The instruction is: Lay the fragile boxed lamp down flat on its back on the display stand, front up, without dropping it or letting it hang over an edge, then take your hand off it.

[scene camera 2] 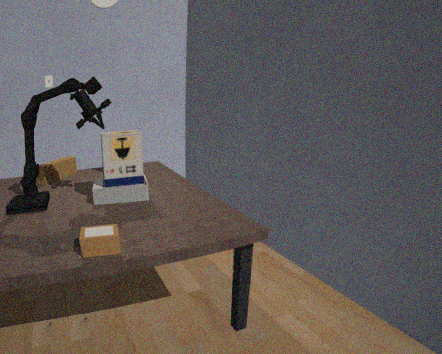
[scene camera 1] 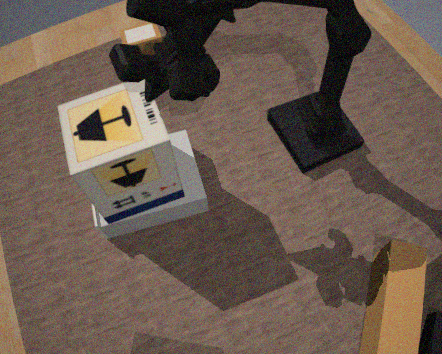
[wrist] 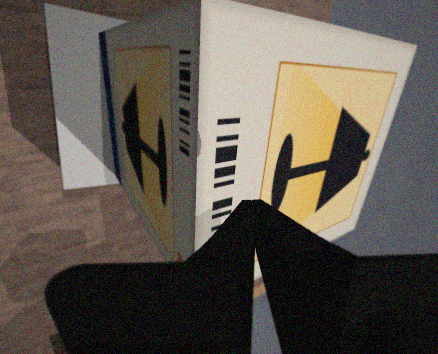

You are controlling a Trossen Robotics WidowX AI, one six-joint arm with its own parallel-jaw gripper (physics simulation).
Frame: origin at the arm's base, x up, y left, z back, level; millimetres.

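Seen in the pictures: gripper, fingertip midpoint: point(scene camera 2: 104, 128) point(scene camera 1: 147, 100) point(wrist: 251, 209); arm's base, link origin: point(scene camera 2: 31, 196) point(scene camera 1: 321, 135).
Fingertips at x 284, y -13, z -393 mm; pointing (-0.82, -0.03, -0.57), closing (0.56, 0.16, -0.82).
Note:
Pixels of each thing's top centre, then the offset from my fingertips to it. Level surfaces: height alone.
- small wooden block with a white top, top centre: point(scene camera 2: 98, 231) point(scene camera 1: 139, 33) dy -513, dx -260, dz +36 mm
- larger wooden block, top centre: point(scene camera 1: 402, 315) point(scene camera 2: 56, 161) dy +480, dx -211, dz +333 mm
- brown table, surface height: dx -320 mm
The boxed lamp point(scene camera 1: 136, 172) point(scene camera 2: 123, 155) point(wrist: 240, 65) is a tall white box with yellow lamp pictures and a dark blue band at its bottom. It stands upright on the pale grey display stand point(scene camera 1: 196, 192) point(scene camera 2: 121, 195) point(wrist: 75, 75). A strip of the stand's top shows on the side toward the arm's base. My gripper point(scene camera 1: 149, 99) point(scene camera 2: 103, 128) point(wrist: 251, 209) is shut and empty. Its tips point down at the box's upper edge on the arm's side, near the barcode. Whether they touch the box, I cannot tell.
A small wooden block with a white top point(scene camera 1: 141, 34) point(scene camera 2: 99, 242) sits near the table's edge. A larger wooden block point(scene camera 1: 404, 300) point(scene camera 2: 64, 169) stands beyond the arm's black base point(scene camera 1: 315, 135) point(scene camera 2: 28, 202). The brown table point(scene camera 1: 50, 280) point(scene camera 2: 200, 220) carries them.

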